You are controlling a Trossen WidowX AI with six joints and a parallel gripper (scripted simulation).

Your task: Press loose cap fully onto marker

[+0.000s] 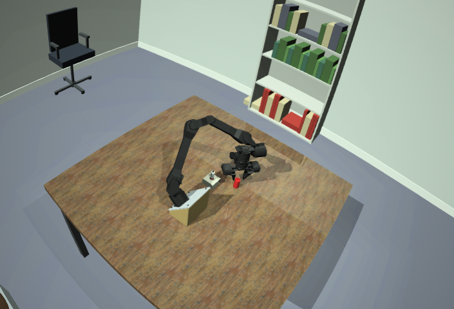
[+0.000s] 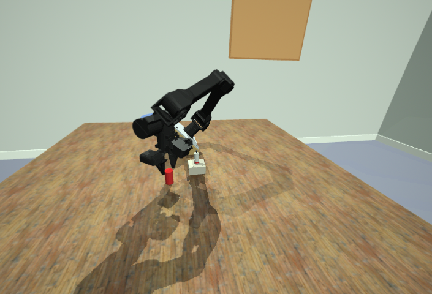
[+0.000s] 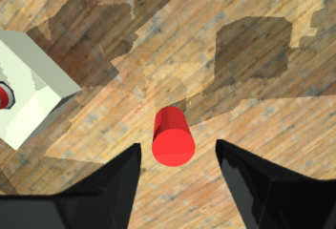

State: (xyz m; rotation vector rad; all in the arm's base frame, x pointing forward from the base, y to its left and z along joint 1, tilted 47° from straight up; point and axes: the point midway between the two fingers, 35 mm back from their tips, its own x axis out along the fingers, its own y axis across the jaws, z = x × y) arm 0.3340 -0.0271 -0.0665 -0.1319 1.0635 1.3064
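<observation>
The marker cap lies 2 cm below my gripper tip.
</observation>
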